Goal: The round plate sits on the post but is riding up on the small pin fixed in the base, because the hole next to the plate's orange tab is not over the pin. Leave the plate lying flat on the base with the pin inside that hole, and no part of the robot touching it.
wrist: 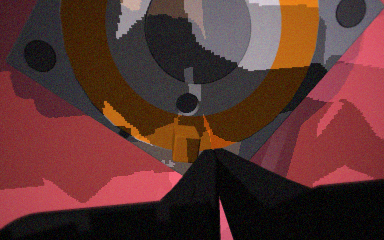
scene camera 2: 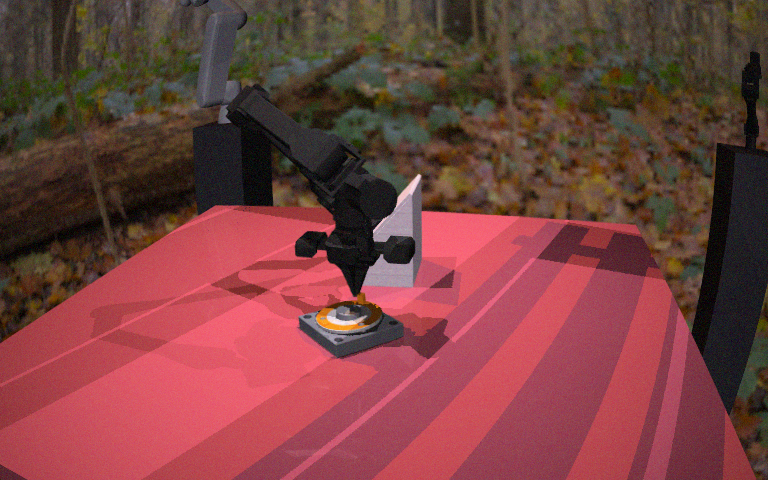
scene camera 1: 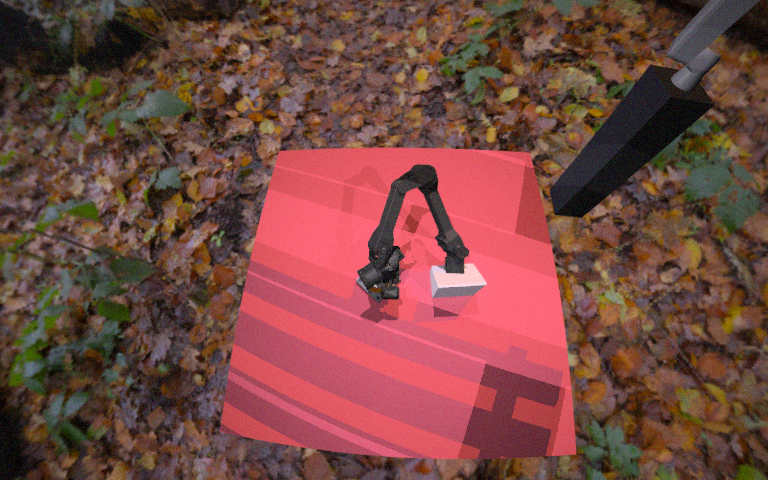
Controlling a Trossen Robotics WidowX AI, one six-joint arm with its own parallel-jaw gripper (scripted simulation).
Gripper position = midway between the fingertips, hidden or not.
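Square grey base [scene camera 2: 388, 329] visible; the wrist view shows the base [wrist: 197, 49] as well. A round plate [scene camera 2: 371, 314] appears likewise, and in the wrist view the plate [wrist: 109, 55]. My gripper [scene camera 2: 356, 296] is visible too, with the wrist view giving the gripper [wrist: 213, 159].
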